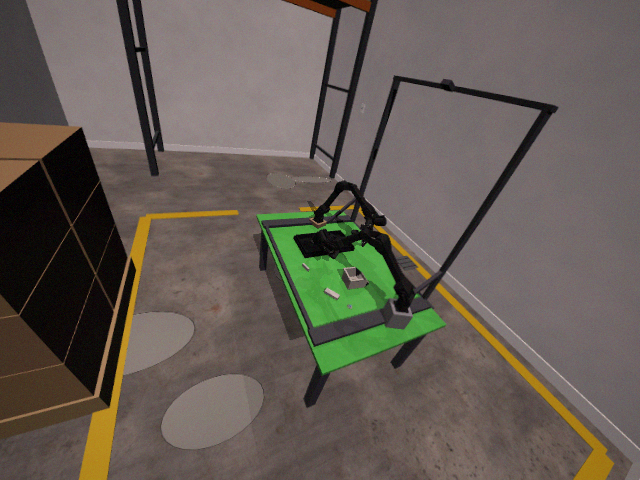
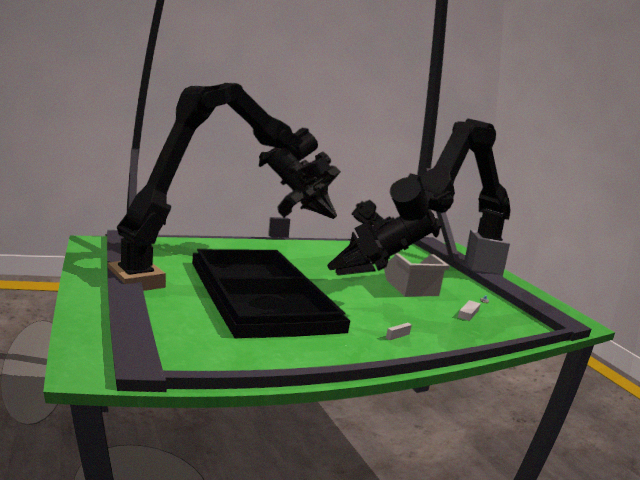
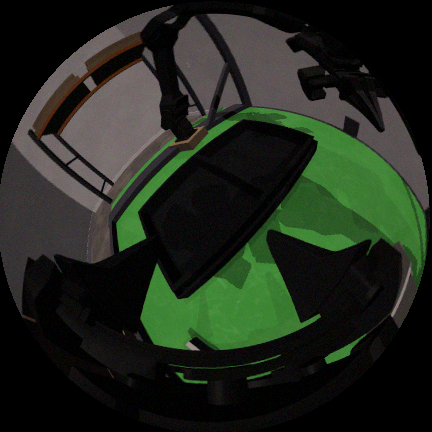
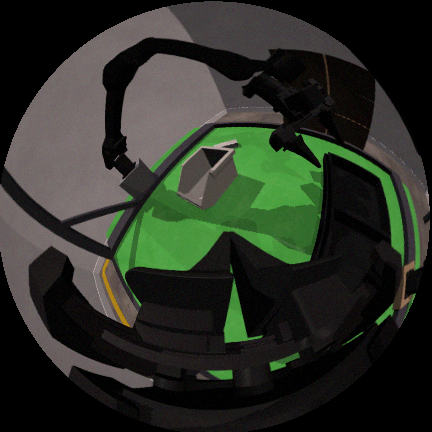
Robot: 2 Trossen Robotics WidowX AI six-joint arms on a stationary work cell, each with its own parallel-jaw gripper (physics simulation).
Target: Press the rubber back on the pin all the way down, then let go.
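Frame: origin at the left arm's base, x ahead, y left, z up, level; centimetres.
Seen in the pictures: left gripper, between the fingertips: (image 2: pixel 332 270) (image 3: pixel 213 237) (image 4: pixel 332 154); right gripper, between the fingertips: (image 1: pixel 362 246) (image 2: pixel 335 217) (image 4: pixel 227 236); left arm's base, origin of its link: (image 1: pixel 400 307) (image 2: pixel 490 236) (image 4: pixel 128 169); right arm's base, origin of its link: (image 1: pixel 318 220) (image 2: pixel 135 267) (image 3: pixel 185 135).
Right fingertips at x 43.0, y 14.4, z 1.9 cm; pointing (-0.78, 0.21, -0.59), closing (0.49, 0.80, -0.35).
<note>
Offsets run from my right fingertips to a thing's top centre. "*": to the spot under its first point. Level surfaces: height alone.
A tiny grey pin piece {* dx -38.2, dy +8.0, dz -12.4 cm} (image 2: pixel 485 299) (image 1: pixel 350 306) lies on the green table {dz -12.7 cm} (image 2: pixel 280 354) near its right border; it is too small to tell the rubber from the pin. My left gripper (image 2: pixel 334 267) (image 3: pixel 213 237) is open and empty, low over the table between the black tray {dx +12.9, dy +22.1, dz -8.9 cm} (image 2: pixel 290 329) (image 3: pixel 209 275) and the grey box {* dx -19.0, dy +10.8, dz -8.4 cm} (image 2: pixel 415 278) (image 4: pixel 207 177), far from the pin. My right gripper (image 2: pixel 329 210) (image 4: pixel 227 236) is shut on nothing and hangs high above the tray's far end.
Two small white blocks {dx -31.6, dy +17.9, dz -11.0 cm} (image 2: pixel 469 310) {dx -14.0, dy +33.3, dz -10.6 cm} (image 2: pixel 398 330) lie near the front right of the table. A dark raised border (image 2: pixel 137 333) runs round the work area. Grey arm bases stand at the corners.
</note>
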